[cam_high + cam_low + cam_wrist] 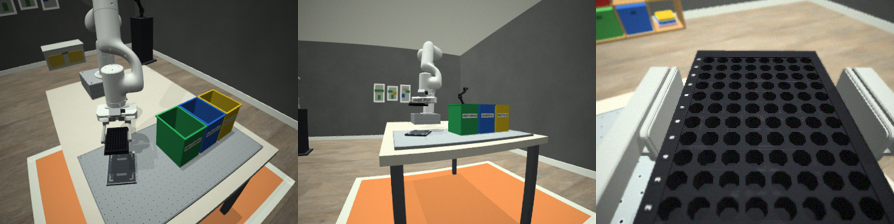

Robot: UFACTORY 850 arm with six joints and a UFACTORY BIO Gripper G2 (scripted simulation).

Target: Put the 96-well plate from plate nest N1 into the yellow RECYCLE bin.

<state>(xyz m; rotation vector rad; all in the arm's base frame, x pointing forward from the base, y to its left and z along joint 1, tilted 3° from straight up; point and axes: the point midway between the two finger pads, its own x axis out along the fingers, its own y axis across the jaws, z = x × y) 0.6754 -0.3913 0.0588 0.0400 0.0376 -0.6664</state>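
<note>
Now: the yellow recycle bin 14 cm ahead of my hand, 52 cm to the left of it and 10 cm below it. The rest, counted from my hand: plate nest N1: 18 cm below; then black 96-well plate: 1 cm below; then green bin: 10 cm ahead, 25 cm to the left, 10 cm below.
</note>
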